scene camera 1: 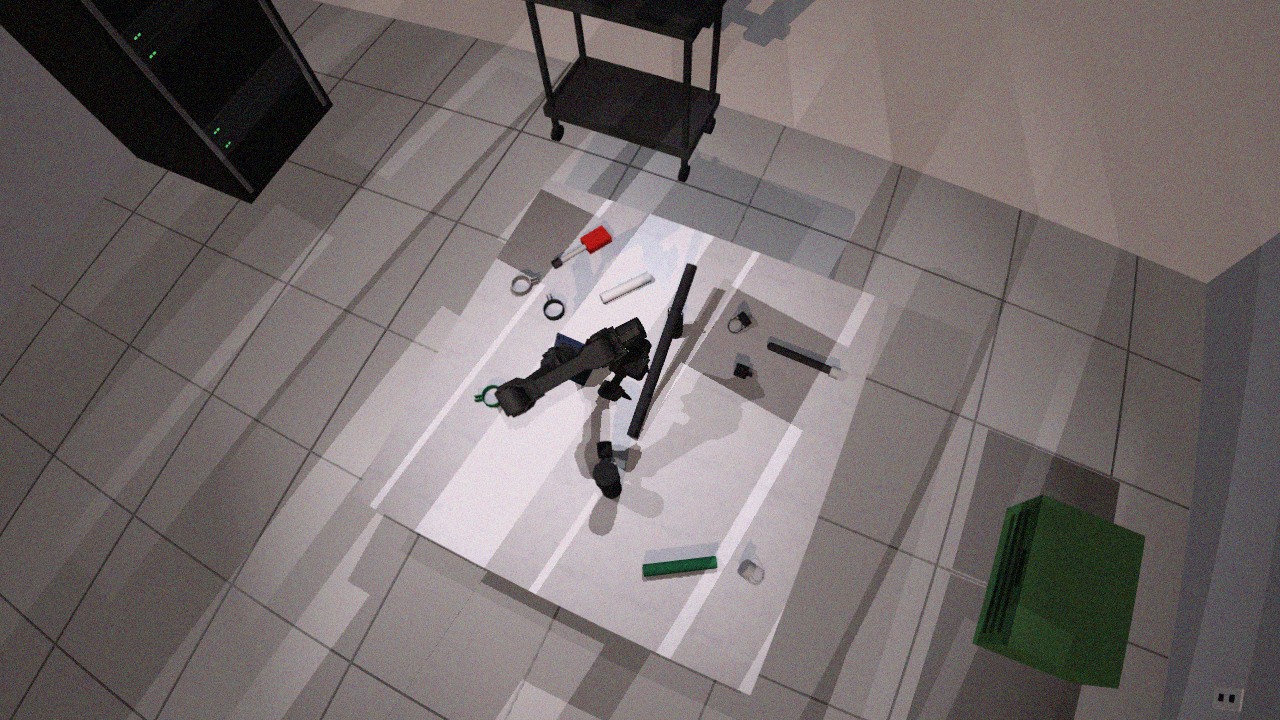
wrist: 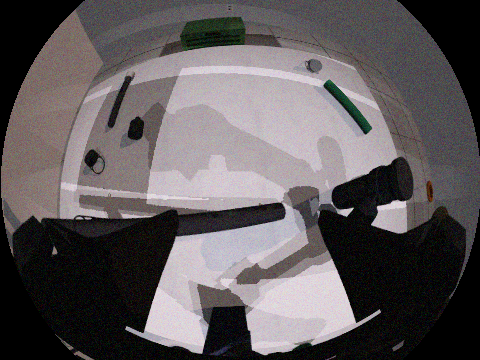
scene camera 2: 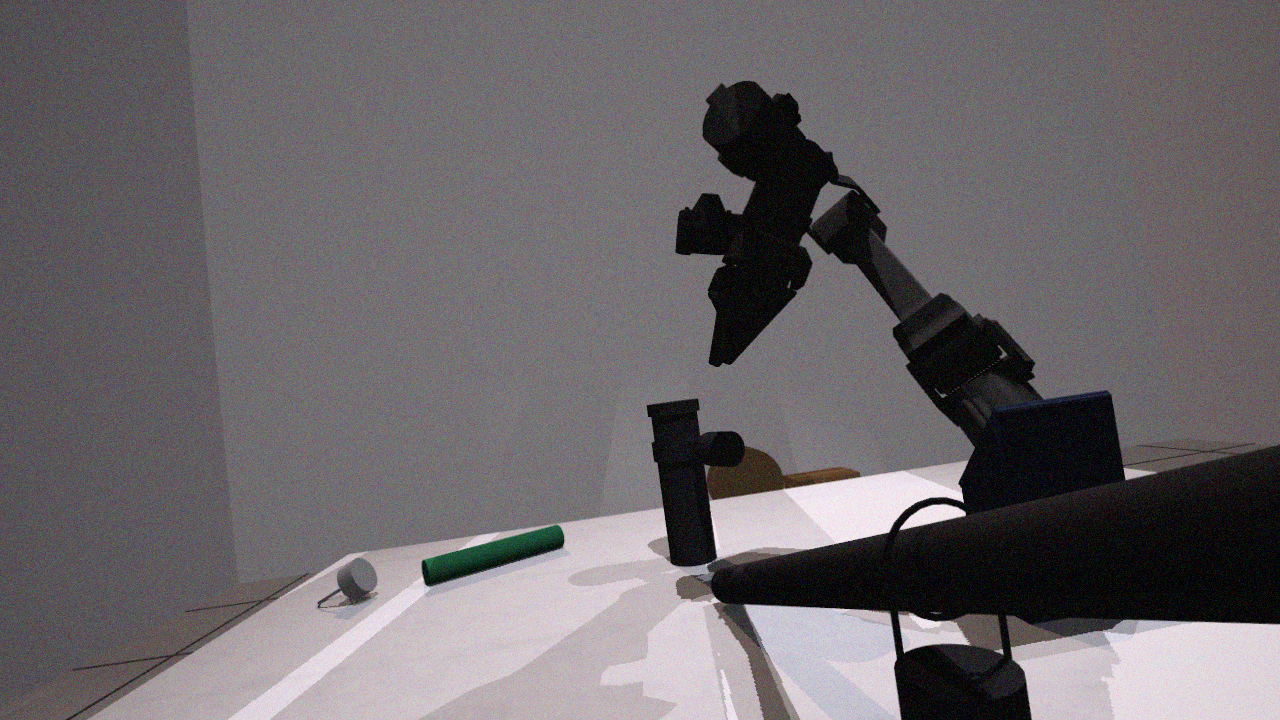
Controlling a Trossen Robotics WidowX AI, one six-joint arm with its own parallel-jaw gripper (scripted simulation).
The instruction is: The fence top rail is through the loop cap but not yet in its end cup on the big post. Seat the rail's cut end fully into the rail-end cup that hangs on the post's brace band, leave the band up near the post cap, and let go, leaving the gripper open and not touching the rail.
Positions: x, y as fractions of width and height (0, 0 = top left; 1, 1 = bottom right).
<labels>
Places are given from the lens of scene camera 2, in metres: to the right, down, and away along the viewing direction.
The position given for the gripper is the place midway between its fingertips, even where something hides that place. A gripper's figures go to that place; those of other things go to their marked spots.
gripper (scene camera 2: 0.56, 0.51): 0.07, 0.00, 0.54
dark top rail (scene camera 2: 0.93, 0.76): 0.12, 0.04, 0.12
green tube (scene camera 2: 0.35, 0.79): -0.27, 0.28, 0.81
grey cap (scene camera 2: 0.28, 0.80): -0.37, 0.29, 0.77
The marked spots on the dark top rail and the grey cap are 0.85 m apart.
</labels>
